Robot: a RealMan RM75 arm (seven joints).
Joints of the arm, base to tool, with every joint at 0 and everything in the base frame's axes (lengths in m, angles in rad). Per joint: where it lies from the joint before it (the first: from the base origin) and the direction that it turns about. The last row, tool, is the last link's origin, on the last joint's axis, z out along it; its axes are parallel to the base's.
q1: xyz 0.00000 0.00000 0.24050 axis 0 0 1
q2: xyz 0.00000 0.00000 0.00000 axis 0 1 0
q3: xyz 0.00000 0.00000 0.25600 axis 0 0 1
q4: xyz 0.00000 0.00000 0.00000 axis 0 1 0
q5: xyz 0.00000 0.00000 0.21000 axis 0 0 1
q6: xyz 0.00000 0.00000 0.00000 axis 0 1 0
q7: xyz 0.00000 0.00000 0.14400 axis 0 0 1
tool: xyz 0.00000 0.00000 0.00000
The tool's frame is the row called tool.
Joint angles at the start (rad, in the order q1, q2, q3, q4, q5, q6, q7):
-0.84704, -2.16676, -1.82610, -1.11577, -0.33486, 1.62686, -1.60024
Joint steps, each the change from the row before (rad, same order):
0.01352, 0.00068, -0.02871, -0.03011, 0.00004, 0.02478, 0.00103
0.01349, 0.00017, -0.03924, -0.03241, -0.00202, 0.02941, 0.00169
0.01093, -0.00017, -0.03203, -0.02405, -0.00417, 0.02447, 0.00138
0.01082, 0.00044, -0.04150, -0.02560, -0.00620, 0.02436, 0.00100
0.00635, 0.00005, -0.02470, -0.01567, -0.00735, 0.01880, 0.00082
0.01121, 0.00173, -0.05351, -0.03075, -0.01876, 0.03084, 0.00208
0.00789, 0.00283, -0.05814, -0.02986, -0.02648, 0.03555, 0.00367
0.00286, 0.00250, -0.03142, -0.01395, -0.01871, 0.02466, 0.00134
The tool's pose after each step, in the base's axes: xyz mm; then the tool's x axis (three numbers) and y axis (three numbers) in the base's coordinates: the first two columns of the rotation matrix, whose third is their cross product. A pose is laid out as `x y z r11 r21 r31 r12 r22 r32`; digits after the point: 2 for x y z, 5 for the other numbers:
-154.38 367.93 -26.68 0.79388 -0.25148 -0.55363 -0.25564 -0.96413 0.07137
-155.91 366.65 -18.16 0.81279 -0.22309 -0.53815 -0.23343 -0.97109 0.05000
-157.50 365.02 -11.67 0.82864 -0.19961 -0.52299 -0.21320 -0.97639 0.03486
-159.40 363.92 -3.70 0.84782 -0.16928 -0.50255 -0.18897 -0.98191 0.01196
-160.21 362.45 0.85 0.85999 -0.15270 -0.48694 -0.17344 -0.98484 0.00252
-161.50 360.80 10.82 0.88461 -0.11911 -0.45087 -0.14568 -0.98903 -0.02454
-161.74 358.83 21.36 0.90944 -0.08980 -0.40601 -0.11955 -0.99165 -0.04846
-161.51 357.01 26.91 0.92263 -0.07603 -0.37812 -0.10436 -0.99302 -0.05497

